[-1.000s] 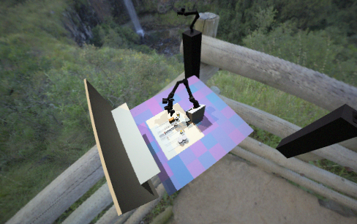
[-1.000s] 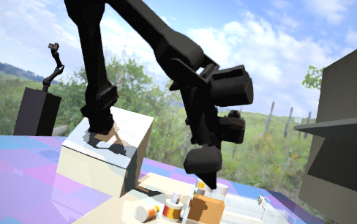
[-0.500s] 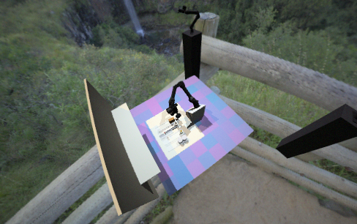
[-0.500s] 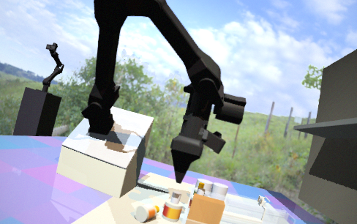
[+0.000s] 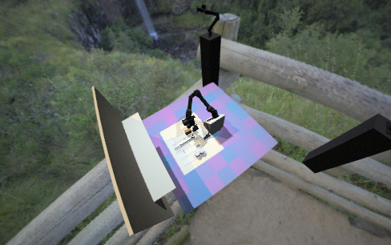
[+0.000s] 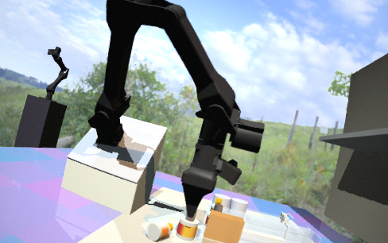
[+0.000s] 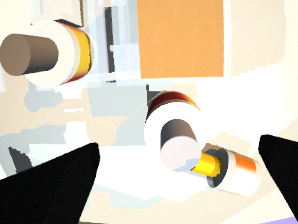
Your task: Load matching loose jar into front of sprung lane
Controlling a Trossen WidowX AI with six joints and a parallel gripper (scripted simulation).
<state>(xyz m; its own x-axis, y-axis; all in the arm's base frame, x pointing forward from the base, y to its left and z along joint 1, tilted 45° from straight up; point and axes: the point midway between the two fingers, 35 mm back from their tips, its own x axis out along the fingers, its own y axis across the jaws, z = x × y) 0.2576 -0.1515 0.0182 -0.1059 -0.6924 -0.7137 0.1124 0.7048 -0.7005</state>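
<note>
Right now the tan block is 70 mm ahead of my gripper tip, 10 mm to the right of it and 30 mm below it. Also, from my gripper tip: clear lane (220 mm ahead, 80 mm to the left, 50 mm below).
</note>
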